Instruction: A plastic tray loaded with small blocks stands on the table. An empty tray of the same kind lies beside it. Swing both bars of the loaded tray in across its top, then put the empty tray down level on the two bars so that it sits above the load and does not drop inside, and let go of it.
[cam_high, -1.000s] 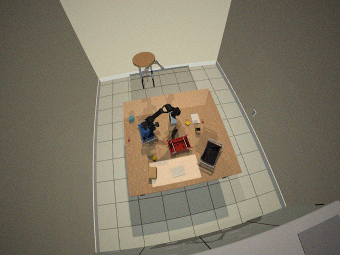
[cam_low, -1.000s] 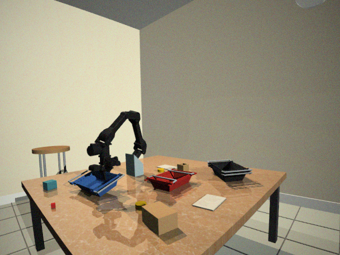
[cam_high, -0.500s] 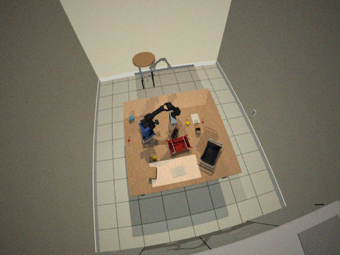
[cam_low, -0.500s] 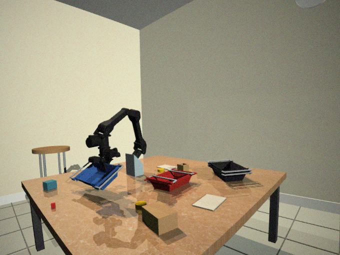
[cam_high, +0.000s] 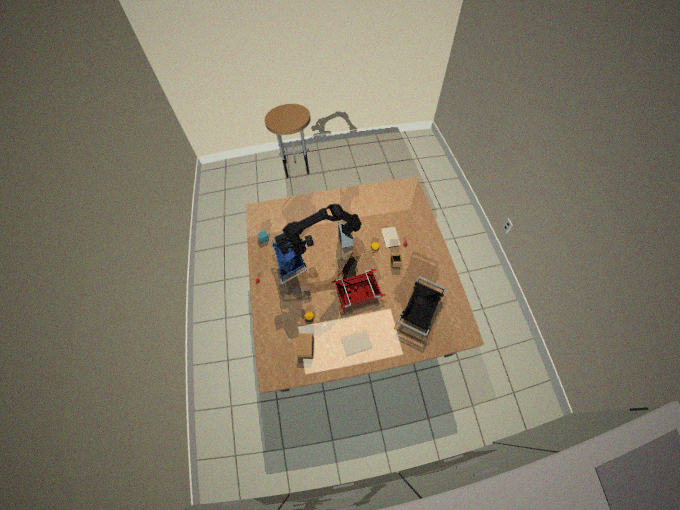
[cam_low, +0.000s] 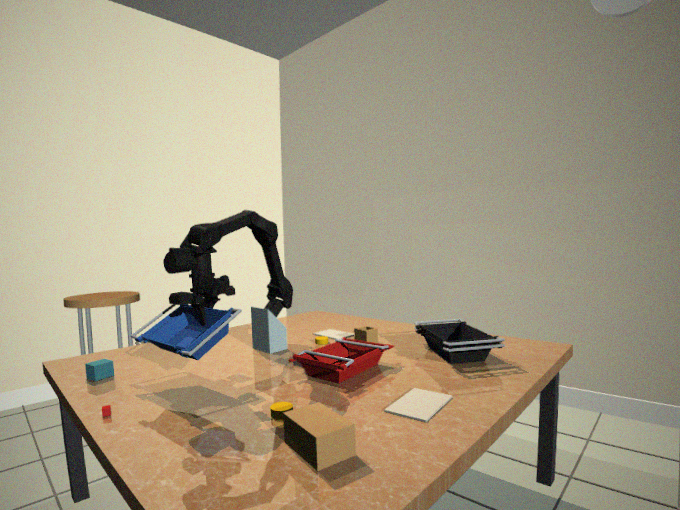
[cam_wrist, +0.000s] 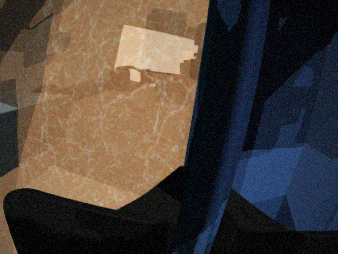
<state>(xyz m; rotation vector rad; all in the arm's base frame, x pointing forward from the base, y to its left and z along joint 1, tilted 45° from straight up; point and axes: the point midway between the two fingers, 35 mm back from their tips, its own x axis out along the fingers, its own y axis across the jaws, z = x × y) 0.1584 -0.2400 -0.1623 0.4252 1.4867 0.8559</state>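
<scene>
Now: gripper tip 20 mm short of the blue tray and 70 mm to the left of it. Also, from my gripper tip: teal block (210 mm behind, 260 mm to the right, 130 mm below); then small red cube (100 mm ahead, 290 mm to the right, 150 mm below); then tan box (530 mm ahead, 10 mm to the left, 130 mm below).
</scene>
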